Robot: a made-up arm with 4 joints. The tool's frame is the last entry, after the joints.
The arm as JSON. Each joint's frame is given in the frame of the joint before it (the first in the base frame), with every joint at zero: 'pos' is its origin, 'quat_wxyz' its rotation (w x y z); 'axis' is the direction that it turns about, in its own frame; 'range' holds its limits. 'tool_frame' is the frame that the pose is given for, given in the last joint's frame.
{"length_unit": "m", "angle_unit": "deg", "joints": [
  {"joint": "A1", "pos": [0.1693, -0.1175, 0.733], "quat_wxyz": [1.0, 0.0, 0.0, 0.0], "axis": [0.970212, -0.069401, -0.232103], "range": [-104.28, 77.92]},
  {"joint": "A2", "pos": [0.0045, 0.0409, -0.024], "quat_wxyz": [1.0, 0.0, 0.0, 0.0], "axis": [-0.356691, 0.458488, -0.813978], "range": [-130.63, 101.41]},
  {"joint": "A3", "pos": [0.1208, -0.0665, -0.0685], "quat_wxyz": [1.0, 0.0, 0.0, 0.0], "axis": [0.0, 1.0, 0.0], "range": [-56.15, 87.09]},
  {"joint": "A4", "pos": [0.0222, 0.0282, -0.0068], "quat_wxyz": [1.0, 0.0, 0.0, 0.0], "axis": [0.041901, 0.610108, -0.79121], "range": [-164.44, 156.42]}
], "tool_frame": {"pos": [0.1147, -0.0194, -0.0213], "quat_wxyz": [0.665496, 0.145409, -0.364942, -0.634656]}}
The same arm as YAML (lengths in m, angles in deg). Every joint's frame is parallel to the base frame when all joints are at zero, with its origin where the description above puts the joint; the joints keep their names.
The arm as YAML. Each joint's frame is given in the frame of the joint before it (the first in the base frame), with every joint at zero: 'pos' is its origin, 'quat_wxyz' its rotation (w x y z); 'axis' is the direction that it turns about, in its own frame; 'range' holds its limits. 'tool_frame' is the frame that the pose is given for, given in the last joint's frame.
length_unit: m
angle_unit: deg
joints:
  - joint: A1
    pos: [0.1693, -0.1175, 0.733]
    quat_wxyz: [1.0, 0.0, 0.0, 0.0]
    axis: [0.970212, -0.069401, -0.232103]
    range: [-104.28, 77.92]
  - joint: A2
    pos: [0.0045, 0.0409, -0.024]
    quat_wxyz: [1.0, 0.0, 0.0, 0.0]
    axis: [-0.356691, 0.458488, -0.813978]
    range: [-130.63, 101.41]
  - joint: A3
    pos: [0.1208, -0.0665, -0.0685]
    quat_wxyz: [1.0, 0.0, 0.0, 0.0]
    axis: [0.0, 1.0, 0.0]
    range: [-56.15, 87.09]
  - joint: A4
    pos: [0.0222, 0.0282, -0.0068]
    quat_wxyz: [1.0, 0.0, 0.0, 0.0]
    axis: [0.041901, 0.610108, -0.79121]
    range: [-164.44, 156.42]
tool_frame:
  pos: [0.1147, -0.0194, -0.0213]
  quat_wxyz: [0.665496, 0.145409, -0.364942, -0.634656]

